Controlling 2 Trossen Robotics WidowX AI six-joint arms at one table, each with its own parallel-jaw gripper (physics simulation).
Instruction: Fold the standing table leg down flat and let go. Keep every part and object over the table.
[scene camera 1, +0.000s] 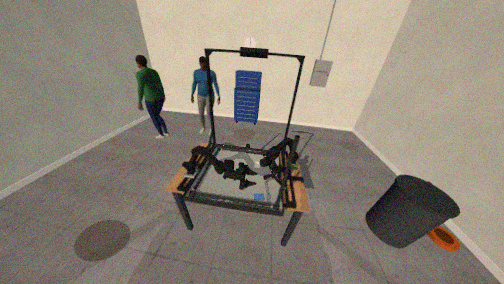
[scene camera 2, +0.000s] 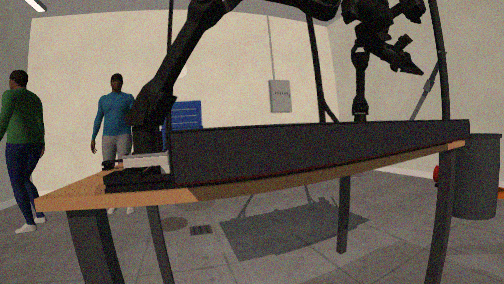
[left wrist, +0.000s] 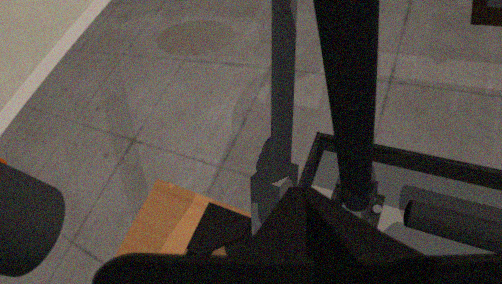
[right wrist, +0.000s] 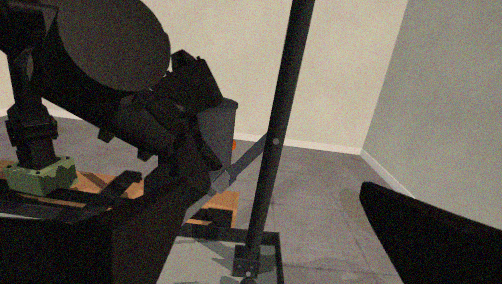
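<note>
The table leg is a dark tube standing up from a bracket at a corner of the upturned grey tabletop. A grey jointed brace slants up to it and looks straight. My left gripper is shut and empty; in the left wrist view its tips show between the brace's joint and the leg. My right gripper is open and empty, with the leg beyond its fingers.
A wooden table carries both arms and the tabletop. A blue square lies near the front. A tall black frame rises behind. A dark bin and two people stand off the table.
</note>
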